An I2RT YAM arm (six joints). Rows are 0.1 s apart.
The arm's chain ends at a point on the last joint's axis. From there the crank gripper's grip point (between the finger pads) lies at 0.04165 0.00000 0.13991 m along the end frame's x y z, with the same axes.
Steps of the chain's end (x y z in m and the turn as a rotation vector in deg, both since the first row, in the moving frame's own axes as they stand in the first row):
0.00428 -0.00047 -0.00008 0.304 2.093 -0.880
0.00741 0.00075 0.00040 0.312 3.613 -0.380
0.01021 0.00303 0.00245 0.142 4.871 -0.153
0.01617 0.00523 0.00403 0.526 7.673 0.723
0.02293 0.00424 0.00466 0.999 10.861 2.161
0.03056 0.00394 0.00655 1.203 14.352 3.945
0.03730 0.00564 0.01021 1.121 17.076 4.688
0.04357 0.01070 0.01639 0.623 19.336 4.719
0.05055 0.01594 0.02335 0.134 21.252 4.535
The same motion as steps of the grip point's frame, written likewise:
0.00935 -0.00189 -0.00170 0.304 2.093 -0.880
0.01614 -0.00031 -0.00251 0.312 3.613 -0.380
0.02194 0.00256 -0.00159 0.142 4.871 -0.153
0.03448 0.00462 -0.00279 0.526 7.673 0.723
0.04856 0.00394 -0.00570 0.999 10.861 2.161
0.06391 0.00518 -0.00813 1.203 14.352 3.945
0.07647 0.00811 -0.00816 1.121 17.076 4.688
0.08742 0.01457 -0.00526 0.623 19.336 4.719
0.09826 0.02089 -0.00124 0.134 21.252 4.535

